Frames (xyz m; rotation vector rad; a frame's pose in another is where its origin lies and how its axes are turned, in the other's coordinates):
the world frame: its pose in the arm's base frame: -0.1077 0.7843 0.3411 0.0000 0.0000 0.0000
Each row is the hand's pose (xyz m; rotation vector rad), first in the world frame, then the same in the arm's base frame.
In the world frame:
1: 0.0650 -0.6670 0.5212 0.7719 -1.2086 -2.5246
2: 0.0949 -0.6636 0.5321 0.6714 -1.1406 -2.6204
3: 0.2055 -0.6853 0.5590 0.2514 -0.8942 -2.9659
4: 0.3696 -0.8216 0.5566 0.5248 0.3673 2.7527
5: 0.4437 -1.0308 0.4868 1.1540 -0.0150 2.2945
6: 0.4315 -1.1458 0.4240 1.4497 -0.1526 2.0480
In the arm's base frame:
1: -0.0427 0.1173 0.8623 0.7719 -1.2086 -2.5246
2: -0.0128 0.1207 0.8732 0.6714 -1.1406 -2.6204
3: 0.0978 0.0990 0.9001 0.2514 -0.8942 -2.9659
4: 0.2619 -0.0373 0.8977 0.5248 0.3673 2.7527
5: 0.3360 -0.2465 0.8279 1.1540 -0.0150 2.2945
6: 0.3238 -0.3615 0.7651 1.4497 -0.1526 2.0480

